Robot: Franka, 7 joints.
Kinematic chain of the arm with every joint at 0, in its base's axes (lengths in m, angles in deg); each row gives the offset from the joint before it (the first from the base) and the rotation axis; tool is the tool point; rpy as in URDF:
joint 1: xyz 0 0 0.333 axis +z
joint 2: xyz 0 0 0 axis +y
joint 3: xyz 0 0 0.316 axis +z
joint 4: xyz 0.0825 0 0 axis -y
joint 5: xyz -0.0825 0 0.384 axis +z
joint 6: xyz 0 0 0 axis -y
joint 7: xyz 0.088 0 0 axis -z
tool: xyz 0 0 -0.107 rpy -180 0 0
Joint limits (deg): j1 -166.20..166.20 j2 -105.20..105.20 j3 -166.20..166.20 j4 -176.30..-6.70 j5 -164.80..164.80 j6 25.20..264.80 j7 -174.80..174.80
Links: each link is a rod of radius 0.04 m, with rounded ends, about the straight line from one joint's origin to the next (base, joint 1, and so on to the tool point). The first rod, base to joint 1, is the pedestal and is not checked.
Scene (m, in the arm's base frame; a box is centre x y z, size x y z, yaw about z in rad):
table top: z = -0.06
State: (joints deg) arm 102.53 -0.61 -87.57 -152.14 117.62 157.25 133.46
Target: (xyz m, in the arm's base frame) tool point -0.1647 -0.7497 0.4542
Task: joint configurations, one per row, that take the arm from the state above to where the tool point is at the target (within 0.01 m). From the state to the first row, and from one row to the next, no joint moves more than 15 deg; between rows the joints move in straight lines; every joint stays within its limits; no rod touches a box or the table.
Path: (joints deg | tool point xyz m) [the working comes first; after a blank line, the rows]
Joints at the target: 115.36 -105.20 53.14 -75.24 116.66 111.05 133.46
Straight joint move there: clear.

1: 103.81 -11.07 -73.50 -144.45 117.52 152.63 133.46 | 0.3909 0.2109 0.2871
2: 105.10 -21.53 -59.43 -136.76 117.43 148.01 133.46 | 0.3595 0.3307 0.4081
3: 106.38 -31.99 -45.36 -129.07 117.33 143.39 133.46 | 0.2892 0.3887 0.5720
4: 107.66 -42.45 -31.29 -121.38 117.23 138.77 133.46 | 0.1940 0.3600 0.7502
5: 108.95 -52.90 -17.22 -113.69 117.14 134.15 133.46 | 0.0909 0.2381 0.9041
6: 110.23 -63.36 -3.14 -106.00 117.04 129.53 133.46 | -0.0038 0.0384 0.9953
7: 111.51 -73.82 10.93 -98.31 116.95 124.91 133.46 | -0.0787 -0.2044 0.9957
8: 112.79 -84.28 25.00 -90.62 116.85 120.29 133.46 | -0.1290 -0.4451 0.8952
9: 114.08 -94.74 39.07 -82.93 116.75 115.67 133.46 | -0.1559 -0.6383 0.7049
10: 115.36 -105.20 53.14 -75.24 116.66 111.05 133.46 | -0.1647 -0.7497 0.4542

